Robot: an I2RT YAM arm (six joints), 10 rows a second.
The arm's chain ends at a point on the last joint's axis. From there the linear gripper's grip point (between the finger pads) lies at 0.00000 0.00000 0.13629 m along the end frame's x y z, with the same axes.
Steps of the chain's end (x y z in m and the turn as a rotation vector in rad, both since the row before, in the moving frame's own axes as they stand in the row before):
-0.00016, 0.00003, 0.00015, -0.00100, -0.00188, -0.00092
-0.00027, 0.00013, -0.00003, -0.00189, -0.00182, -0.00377
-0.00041, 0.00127, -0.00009, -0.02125, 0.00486, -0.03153
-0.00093, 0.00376, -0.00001, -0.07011, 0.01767, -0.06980
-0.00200, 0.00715, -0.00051, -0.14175, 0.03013, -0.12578
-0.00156, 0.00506, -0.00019, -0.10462, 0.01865, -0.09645
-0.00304, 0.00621, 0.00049, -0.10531, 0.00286, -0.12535
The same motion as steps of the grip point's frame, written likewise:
-0.00042, 0.00017, 0.00015, -0.00100, -0.00188, -0.00092
-0.00052, 0.00039, -0.00003, -0.00189, -0.00182, -0.00377
0.00030, 0.00416, -0.00012, -0.02125, 0.00486, -0.03153
0.00181, 0.01322, -0.00037, -0.07011, 0.01767, -0.06980
0.00329, 0.02609, -0.00194, -0.14175, 0.03013, -0.12578
0.00166, 0.01915, -0.00096, -0.10462, 0.01865, -0.09645
-0.00175, 0.02047, -0.00026, -0.10531, 0.00286, -0.12535

